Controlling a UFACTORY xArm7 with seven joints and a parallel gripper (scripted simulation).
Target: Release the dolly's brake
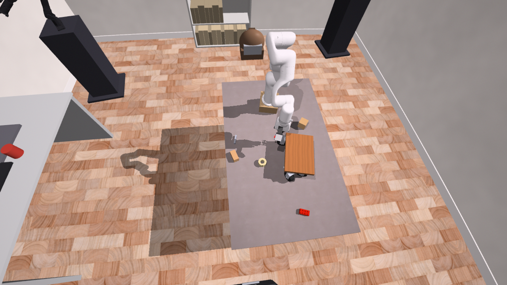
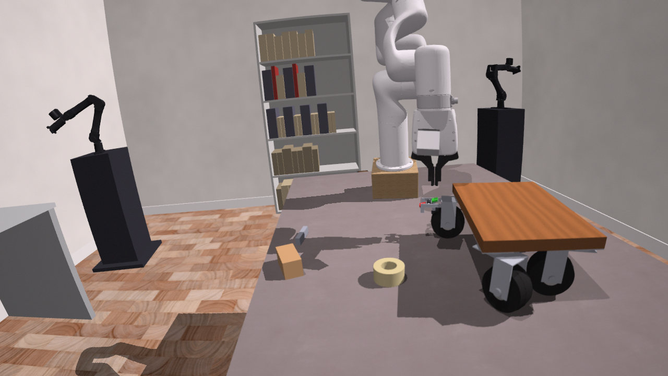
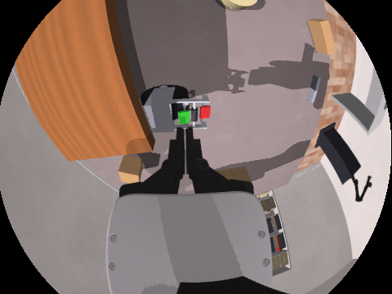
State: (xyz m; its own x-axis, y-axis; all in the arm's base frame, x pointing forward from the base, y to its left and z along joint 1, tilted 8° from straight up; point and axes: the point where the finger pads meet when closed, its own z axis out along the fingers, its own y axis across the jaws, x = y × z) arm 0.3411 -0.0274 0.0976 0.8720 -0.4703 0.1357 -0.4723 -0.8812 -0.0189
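Right now my hand is 7 cm above the brake pedal and 1 cm to the left of it. Round my hand: grey bar: 31 cm to the right, 14 cm below, 10 cm behind; red brick: 55 cm ahead, 13 cm below, 1 cm to the left; cream tape roll: 16 cm to the right, 14 cm ahead, 13 cm below.
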